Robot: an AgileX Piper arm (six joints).
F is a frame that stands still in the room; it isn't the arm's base.
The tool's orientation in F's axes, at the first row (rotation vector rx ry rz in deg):
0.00, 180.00, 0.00
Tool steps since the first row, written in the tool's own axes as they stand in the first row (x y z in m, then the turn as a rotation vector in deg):
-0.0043, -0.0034, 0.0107, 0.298, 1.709, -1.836
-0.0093, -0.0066, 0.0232, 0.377, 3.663, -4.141
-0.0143, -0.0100, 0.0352, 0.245, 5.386, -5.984
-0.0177, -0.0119, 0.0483, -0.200, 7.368, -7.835
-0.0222, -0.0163, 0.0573, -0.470, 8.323, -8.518
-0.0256, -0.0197, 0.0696, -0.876, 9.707, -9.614
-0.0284, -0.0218, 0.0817, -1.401, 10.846, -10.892
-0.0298, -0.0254, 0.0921, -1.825, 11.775, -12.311
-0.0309, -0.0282, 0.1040, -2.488, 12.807, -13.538
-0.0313, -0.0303, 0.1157, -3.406, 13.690, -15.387
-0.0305, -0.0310, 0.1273, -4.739, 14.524, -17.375
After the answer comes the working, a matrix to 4 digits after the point.
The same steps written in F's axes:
0.0043, -0.0034, -0.0107, -0.298, 1.709, 1.836
0.0093, -0.0066, -0.0232, -0.377, 3.663, 4.141
0.0143, -0.0100, -0.0352, -0.245, 5.386, 5.984
0.0177, -0.0119, -0.0483, 0.200, 7.368, 7.835
0.0222, -0.0163, -0.0573, 0.470, 8.323, 8.518
0.0256, -0.0197, -0.0696, 0.876, 9.707, 9.614
0.0284, -0.0218, -0.0817, 1.401, 10.846, 10.892
0.0298, -0.0254, -0.0921, 1.825, 11.775, 12.311
0.0309, -0.0282, -0.1040, 2.488, 12.807, 13.538
0.0313, -0.0303, -0.1157, 3.406, 13.690, 15.387
0.0305, -0.0310, -0.1273, 4.739, 14.524, 17.375

The tool's axes in the first row as the columns of a matrix, in F's axes (rounded; the answer above uses it unrounded):
-1.0000, 0.0000, 0.0000
0.0000, 1.0000, 0.0000
0.0000, 0.0000, -1.0000

